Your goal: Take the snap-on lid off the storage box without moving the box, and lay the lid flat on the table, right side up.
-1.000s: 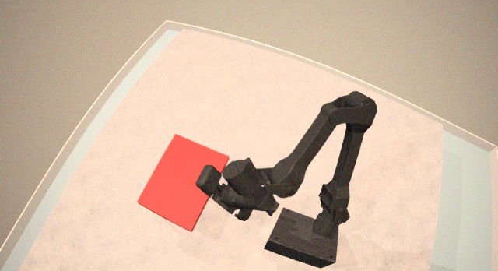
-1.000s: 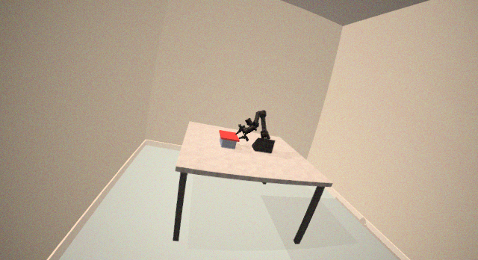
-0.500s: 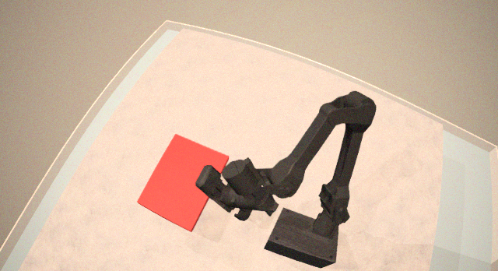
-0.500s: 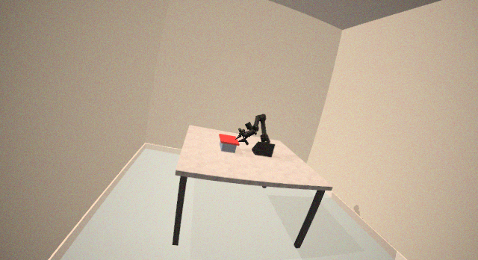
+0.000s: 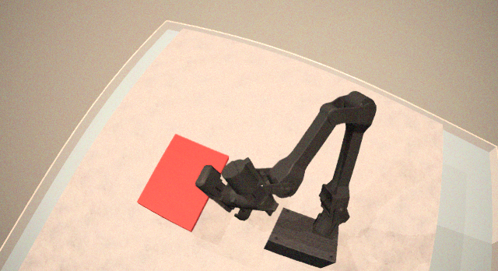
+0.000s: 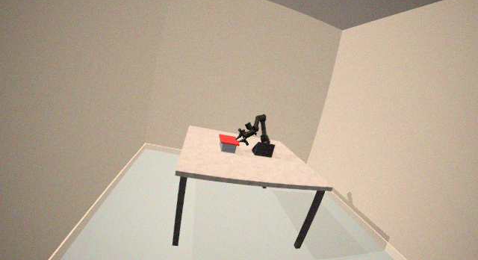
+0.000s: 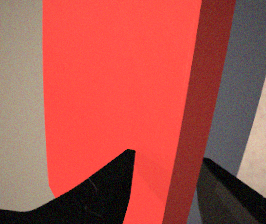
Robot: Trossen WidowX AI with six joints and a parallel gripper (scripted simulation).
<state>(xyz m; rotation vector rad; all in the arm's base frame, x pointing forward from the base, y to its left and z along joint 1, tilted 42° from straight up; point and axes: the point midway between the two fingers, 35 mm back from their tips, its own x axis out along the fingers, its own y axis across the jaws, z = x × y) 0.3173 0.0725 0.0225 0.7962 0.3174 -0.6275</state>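
Now: the red lid 7 cm ahead of my gripper tip. From my gripper tip the other things lie so: storage box (7 cm ahead, 4 cm below).
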